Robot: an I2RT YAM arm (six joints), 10 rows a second.
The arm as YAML. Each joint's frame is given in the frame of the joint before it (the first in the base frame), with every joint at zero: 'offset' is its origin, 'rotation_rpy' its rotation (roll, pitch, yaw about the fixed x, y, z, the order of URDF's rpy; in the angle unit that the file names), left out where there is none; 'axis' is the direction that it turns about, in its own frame. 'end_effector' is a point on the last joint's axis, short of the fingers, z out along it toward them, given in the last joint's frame.
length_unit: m
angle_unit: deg
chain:
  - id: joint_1
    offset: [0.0, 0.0, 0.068]
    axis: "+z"
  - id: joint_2
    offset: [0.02, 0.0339, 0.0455]
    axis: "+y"
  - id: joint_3
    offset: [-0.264, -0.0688, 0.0]
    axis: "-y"
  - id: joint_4
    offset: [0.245, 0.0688, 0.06]
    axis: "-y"
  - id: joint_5
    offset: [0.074, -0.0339, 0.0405]
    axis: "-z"
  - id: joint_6
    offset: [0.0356, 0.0, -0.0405]
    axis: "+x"
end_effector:
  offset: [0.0, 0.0, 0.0]
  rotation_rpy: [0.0, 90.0, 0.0]
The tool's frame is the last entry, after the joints.
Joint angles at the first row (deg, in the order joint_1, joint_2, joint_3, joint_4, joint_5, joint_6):
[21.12, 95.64, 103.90, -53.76, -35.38, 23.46]
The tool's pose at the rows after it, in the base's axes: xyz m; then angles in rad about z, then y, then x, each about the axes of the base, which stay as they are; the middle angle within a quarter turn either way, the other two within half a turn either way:
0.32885 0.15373 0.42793 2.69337 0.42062 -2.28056
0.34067 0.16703 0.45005 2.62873 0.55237 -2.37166
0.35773 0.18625 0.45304 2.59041 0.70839 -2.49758
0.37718 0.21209 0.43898 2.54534 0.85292 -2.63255
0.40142 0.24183 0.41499 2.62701 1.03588 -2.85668
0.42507 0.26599 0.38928 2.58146 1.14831 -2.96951
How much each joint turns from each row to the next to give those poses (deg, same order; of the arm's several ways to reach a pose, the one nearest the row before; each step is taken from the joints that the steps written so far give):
[1.21, 4.65, 12.65, -5.37, 6.34, -2.73]
[2.05, 6.65, 14.12, -4.84, 10.19, -3.82]
[2.56, 6.57, 9.73, -0.59, 12.43, -4.33]
[2.86, 4.83, 2.47, 4.79, 11.94, -6.32]
[2.76, 4.90, -0.60, 9.36, 14.49, -5.16]
[1.31, 4.81, -0.67, 9.96, 6.73, -9.55]

